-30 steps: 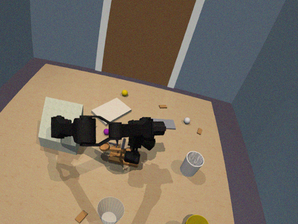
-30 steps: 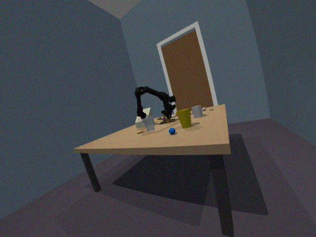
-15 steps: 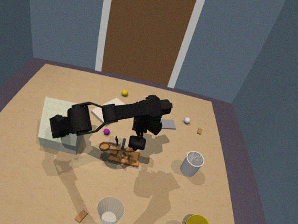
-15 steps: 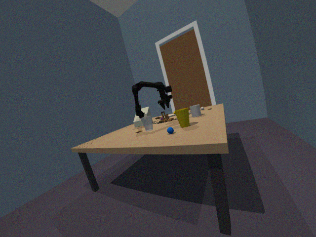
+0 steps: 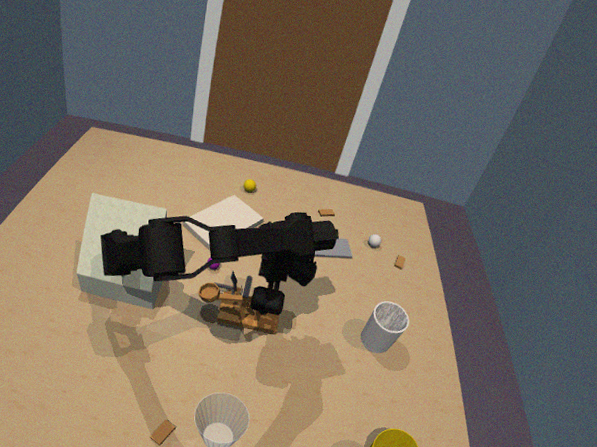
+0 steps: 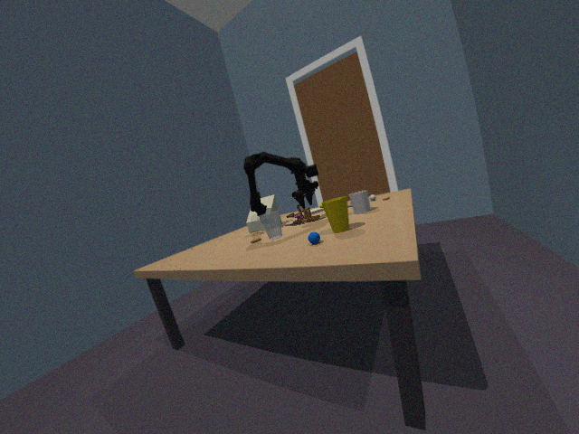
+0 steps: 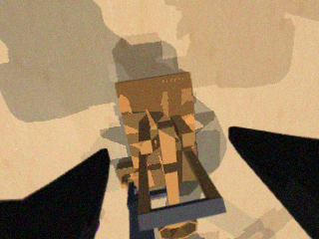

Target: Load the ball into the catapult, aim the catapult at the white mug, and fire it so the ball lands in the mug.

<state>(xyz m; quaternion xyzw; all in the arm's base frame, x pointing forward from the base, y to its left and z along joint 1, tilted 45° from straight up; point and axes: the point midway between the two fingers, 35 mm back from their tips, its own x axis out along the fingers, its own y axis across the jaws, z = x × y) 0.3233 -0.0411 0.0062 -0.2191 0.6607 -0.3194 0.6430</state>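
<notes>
Now: the purple ball 13 cm behind my gripper tip, 14 cm to the left of it and 7 cm below it. From my gripper tip the other things lie so: wooden catapult: 6 cm behind, 3 cm to the left, 3 cm below; white mug: 29 cm ahead, 3 cm to the right, 5 cm below; see-through cup: 8 cm behind, 30 cm to the right, 5 cm below.
</notes>
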